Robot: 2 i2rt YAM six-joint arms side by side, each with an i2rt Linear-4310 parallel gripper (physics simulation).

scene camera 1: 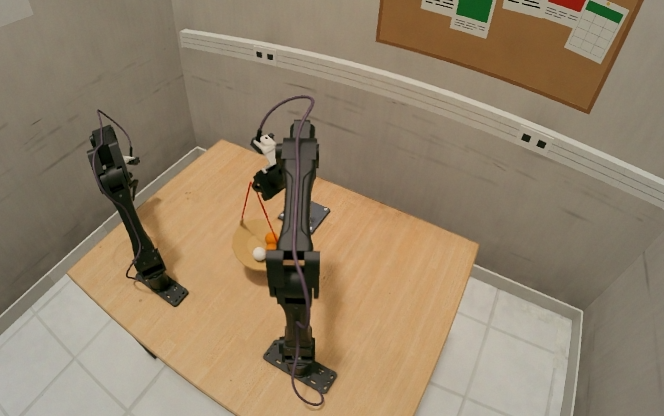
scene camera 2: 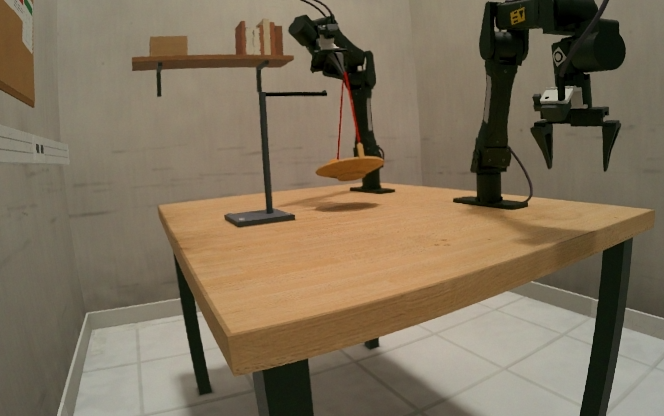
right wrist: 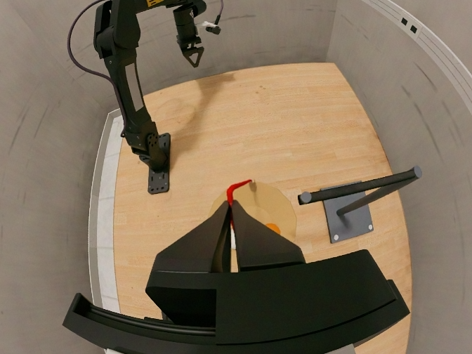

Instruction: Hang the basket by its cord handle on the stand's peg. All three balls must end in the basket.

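Seen in the pictures: left gripper, between the fingertips: (scene camera 2: 577, 169); right gripper, between the fingertips: (scene camera 1: 253, 187) (scene camera 2: 344, 78); left arm's base, origin of its link: (scene camera 1: 161, 284) (scene camera 2: 489, 204); right arm's base, origin of its link: (scene camera 1: 299, 367) (scene camera 2: 371, 191).
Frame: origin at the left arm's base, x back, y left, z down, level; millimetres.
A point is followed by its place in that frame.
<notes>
The tan basket (scene camera 1: 244, 246) {y -198, x -222, z -99 mm} (scene camera 2: 350, 168) {y -188, x -281, z -101 mm} (right wrist: 281, 206) hangs above the table by its red cord handle (scene camera 1: 265, 211) {y -274, x -246, z -269 mm} (scene camera 2: 341, 120) {y -287, x -246, z -225 mm} (right wrist: 240, 184). My right gripper (scene camera 1: 254, 186) {y -240, x -253, z -332 mm} (scene camera 2: 344, 72) {y -240, x -253, z -332 mm} (right wrist: 230, 207) is shut on the cord's top. A white ball (scene camera 1: 259, 254) {y -264, x -212, z -116 mm} and two orange balls, one (scene camera 1: 271, 238) {y -262, x -277, z -120 mm} behind the other (scene camera 1: 271, 246) {y -277, x -254, z -117 mm}, lie in the basket; the rim hides them in scene camera 2. The stand's peg (scene camera 2: 300, 94) {y -231, x -381, z -286 mm} (right wrist: 360, 189) is horizontal and free of cord; in scene camera 2 its tip is left of the cord. My left gripper (scene camera 2: 578, 169) {y 324, x -146, z -103 mm} is open and empty, high at the right there.
The stand's grey base (scene camera 1: 320, 215) {y -292, x -523, z -12 mm} (scene camera 2: 260, 218) {y -175, x -518, z -12 mm} (right wrist: 350, 222) rests on the wooden table (scene camera 1: 380, 280) {y -586, x -386, z 0 mm} (scene camera 2: 400, 260) {y 244, x -463, z 0 mm} (right wrist: 300, 115), with its post (scene camera 2: 266, 155) {y -228, x -476, z -146 mm} upright. A wall shelf (scene camera 2: 210, 62) with books is behind. In scene camera 1 my right arm hides most of the stand.
</notes>
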